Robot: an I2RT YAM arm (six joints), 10 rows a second.
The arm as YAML. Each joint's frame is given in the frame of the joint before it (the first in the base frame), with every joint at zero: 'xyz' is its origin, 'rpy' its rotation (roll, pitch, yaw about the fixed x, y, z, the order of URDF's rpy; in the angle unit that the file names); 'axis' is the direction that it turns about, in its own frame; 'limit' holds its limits. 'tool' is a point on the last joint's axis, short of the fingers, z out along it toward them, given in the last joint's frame.
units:
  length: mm
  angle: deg
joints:
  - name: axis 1
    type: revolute
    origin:
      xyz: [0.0, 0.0, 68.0]
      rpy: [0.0, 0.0, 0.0]
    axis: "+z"
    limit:
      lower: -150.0
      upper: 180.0
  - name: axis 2
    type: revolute
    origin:
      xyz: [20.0, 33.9, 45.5]
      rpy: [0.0, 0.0, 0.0]
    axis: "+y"
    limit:
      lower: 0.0
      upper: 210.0
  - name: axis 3
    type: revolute
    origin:
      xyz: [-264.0, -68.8, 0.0]
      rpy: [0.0, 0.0, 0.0]
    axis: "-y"
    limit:
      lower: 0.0
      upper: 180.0
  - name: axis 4
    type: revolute
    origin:
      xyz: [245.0, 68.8, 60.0]
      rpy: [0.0, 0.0, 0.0]
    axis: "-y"
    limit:
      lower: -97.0
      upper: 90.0
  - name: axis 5
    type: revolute
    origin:
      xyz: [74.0, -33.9, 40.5]
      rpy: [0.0, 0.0, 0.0]
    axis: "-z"
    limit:
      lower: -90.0
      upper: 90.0
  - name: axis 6
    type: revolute
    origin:
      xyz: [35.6, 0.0, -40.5]
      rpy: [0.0, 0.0, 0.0]
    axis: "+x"
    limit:
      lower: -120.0
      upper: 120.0
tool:
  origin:
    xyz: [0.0, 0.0, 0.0]
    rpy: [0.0, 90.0, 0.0]
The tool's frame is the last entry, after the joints.
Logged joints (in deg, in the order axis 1, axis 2, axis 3, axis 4, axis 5, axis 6), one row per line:
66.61 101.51 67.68 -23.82 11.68 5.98
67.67 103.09 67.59 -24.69 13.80 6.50
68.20 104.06 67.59 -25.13 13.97 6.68
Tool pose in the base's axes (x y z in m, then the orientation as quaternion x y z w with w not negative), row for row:
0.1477 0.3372 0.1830 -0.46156 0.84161 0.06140 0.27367
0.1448 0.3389 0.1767 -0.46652 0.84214 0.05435 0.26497
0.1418 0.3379 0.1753 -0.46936 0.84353 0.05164 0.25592
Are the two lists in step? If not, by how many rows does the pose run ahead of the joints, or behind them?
The pose runs 1 row ahead of the joints: the pose in row i belongs to the joints in row i + 1.
